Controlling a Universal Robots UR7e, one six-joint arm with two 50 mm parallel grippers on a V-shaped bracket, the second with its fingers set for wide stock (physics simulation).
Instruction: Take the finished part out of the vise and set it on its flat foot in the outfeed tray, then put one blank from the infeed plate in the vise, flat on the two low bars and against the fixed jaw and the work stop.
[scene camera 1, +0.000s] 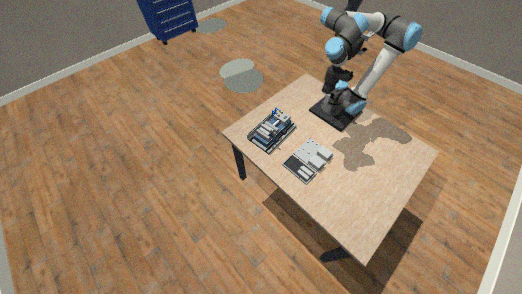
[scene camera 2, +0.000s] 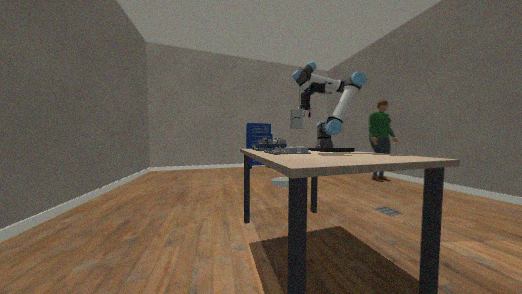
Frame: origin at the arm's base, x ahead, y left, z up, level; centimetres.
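Seen in the pictures: hand, tool point: (scene camera 1: 329, 98) (scene camera 2: 306, 114); arm's base, link origin: (scene camera 1: 331, 108) (scene camera 2: 324, 148).
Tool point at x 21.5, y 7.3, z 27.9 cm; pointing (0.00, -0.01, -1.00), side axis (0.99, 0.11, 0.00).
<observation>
Offsets run from my tool point to a thing's top centre. "spot": to the spot under its first point. Level surfaces: height alone.
The vise {dz -20.3, dx +25.2, dy -18.6 cm} (scene camera 1: 266, 131) (scene camera 2: 272, 143), a small blue and grey fixture with light bars, stands in a dark-rimmed base at the table's far left; whether a part sits in it is too small to tell. The pale infeed plate (scene camera 1: 303, 149) has small pins and two grey blanks {dz -25.8, dx +11.6, dy +15.7 cm} (scene camera 1: 325, 151) {dz -25.8, dx +20.5, dy +16.9 cm} (scene camera 1: 316, 161). The dark outfeed tray {spot: dz -29.6, dx +30.1, dy +9.5 cm} (scene camera 1: 295, 164) beside it holds two small light pieces {dz -26.1, dx +29.9, dy +17.3 cm} (scene camera 1: 305, 172). My gripper (scene camera 1: 331, 90) (scene camera 2: 305, 113) hangs pointing down from the folded arm, high above the table near the robot base, apart from vise, plate and tray. Its fingers are too small and blurred to judge.
The wooden table {dz -30.2 cm} (scene camera 1: 370, 210) (scene camera 2: 375, 162) carries the black robot base plate (scene camera 1: 325, 116) (scene camera 2: 345, 149). A blue drawer cabinet (scene camera 1: 172, 17) (scene camera 2: 258, 131) stands beyond the table. A person in a green top (scene camera 2: 381, 125) stands behind the table at the right.
</observation>
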